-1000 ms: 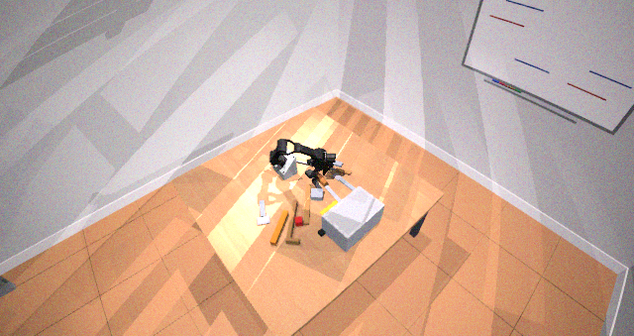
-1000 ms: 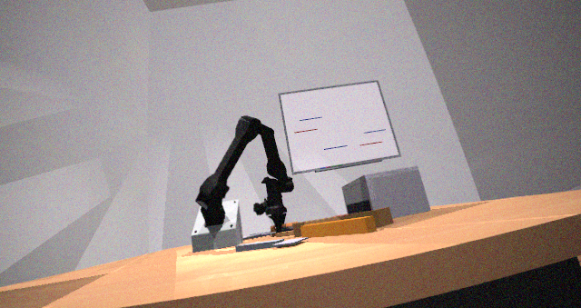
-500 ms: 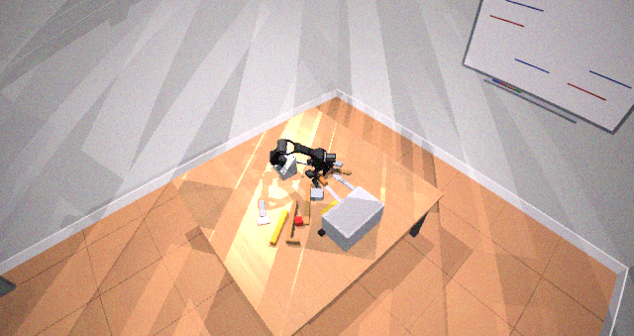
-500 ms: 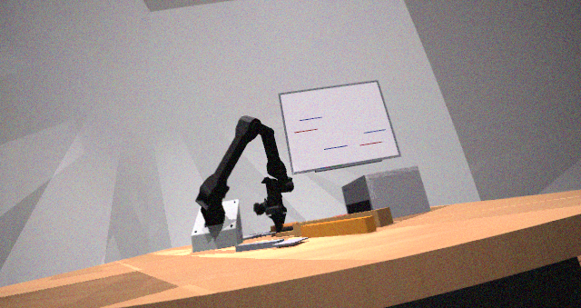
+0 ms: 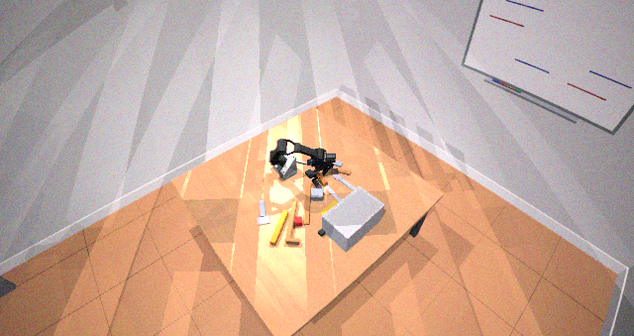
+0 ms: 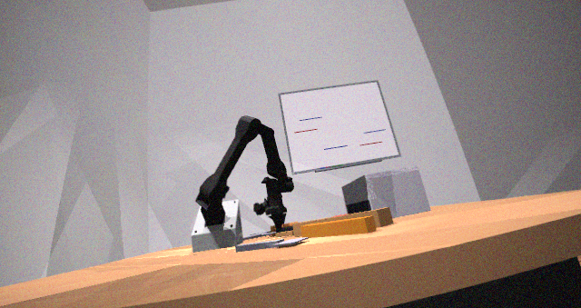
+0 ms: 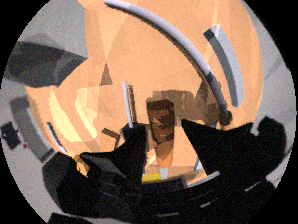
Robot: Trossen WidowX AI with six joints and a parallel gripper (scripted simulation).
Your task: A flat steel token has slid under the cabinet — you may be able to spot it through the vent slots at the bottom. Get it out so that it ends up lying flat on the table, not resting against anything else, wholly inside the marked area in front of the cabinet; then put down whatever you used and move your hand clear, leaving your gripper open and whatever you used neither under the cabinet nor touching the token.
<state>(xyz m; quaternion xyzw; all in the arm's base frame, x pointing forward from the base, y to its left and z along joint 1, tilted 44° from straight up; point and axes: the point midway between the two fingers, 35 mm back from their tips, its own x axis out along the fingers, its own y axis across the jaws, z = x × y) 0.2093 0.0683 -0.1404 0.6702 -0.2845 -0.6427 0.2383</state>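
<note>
Now: gripper tip 10 cm short of the grey block, 11 cm to the left of it and 1 cm below it. Round my gripper tip: thin wooden stick: 11 cm ahead, 19 cm to the right; then red block: 20 cm ahead, 31 cm to the right, 1 cm above; then grey bar: 7 cm behind, 15 cm to the left.
</note>
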